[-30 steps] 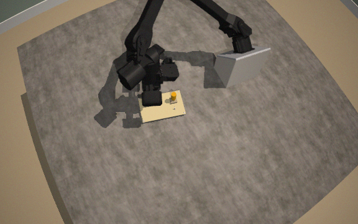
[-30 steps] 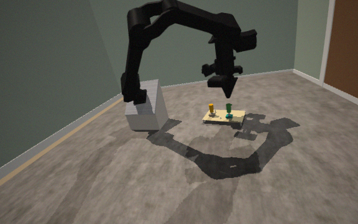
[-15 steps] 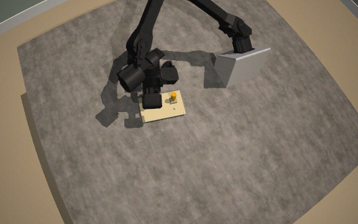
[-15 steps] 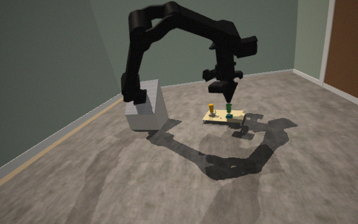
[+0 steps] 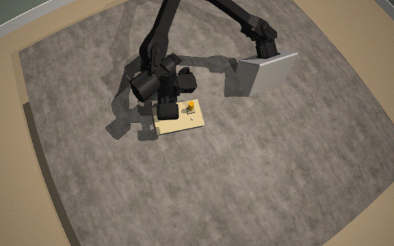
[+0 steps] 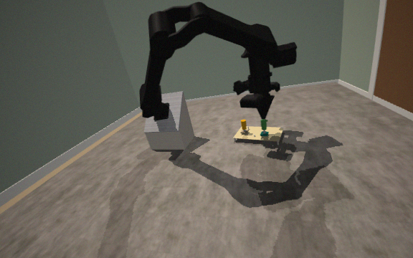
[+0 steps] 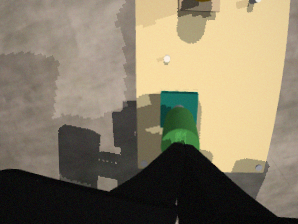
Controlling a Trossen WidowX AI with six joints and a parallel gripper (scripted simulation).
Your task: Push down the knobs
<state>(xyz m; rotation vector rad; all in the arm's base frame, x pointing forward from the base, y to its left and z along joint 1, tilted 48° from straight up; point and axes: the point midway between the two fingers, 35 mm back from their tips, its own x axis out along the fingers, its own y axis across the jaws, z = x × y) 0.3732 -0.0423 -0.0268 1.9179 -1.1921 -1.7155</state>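
My gripper tip is now 2 cm above the green knob. Also, from my gripper tip: orange knob: 7 cm behind, 3 cm to the left, 3 cm below.
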